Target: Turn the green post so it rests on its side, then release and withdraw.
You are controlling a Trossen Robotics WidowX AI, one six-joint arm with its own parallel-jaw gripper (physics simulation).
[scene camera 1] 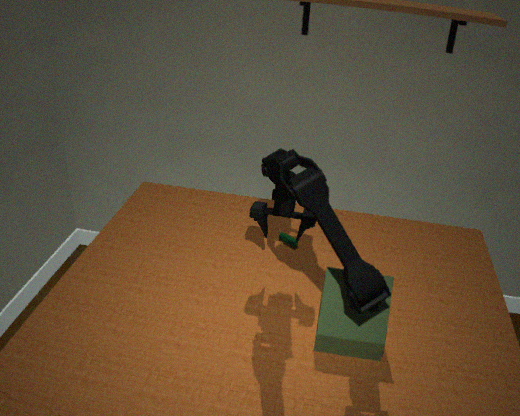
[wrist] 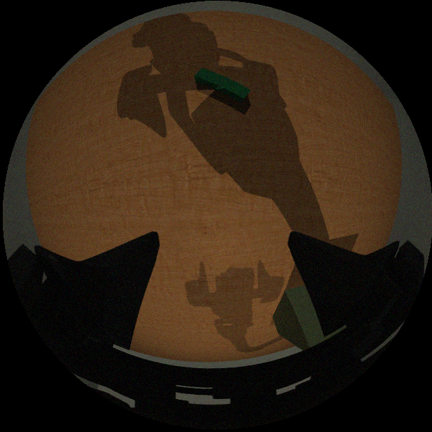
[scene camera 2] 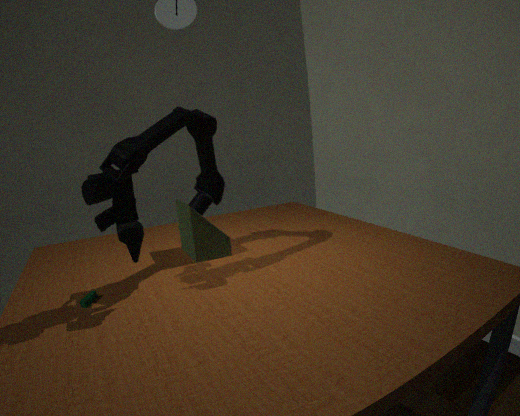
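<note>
The green post lies on its side on the wooden table, within the arm's shadow. My gripper is open and empty, with its fingers wide apart. In the second scene view my gripper hangs above the table, clear of the post and to its right. In the wrist view the post shows beyond the fingertips, toward the top, not touching them.
A dull green wedge-shaped block stands on the table beneath the arm's base. A wooden shelf with black brackets is on the wall high above the table. A round pale object is high on the wall.
</note>
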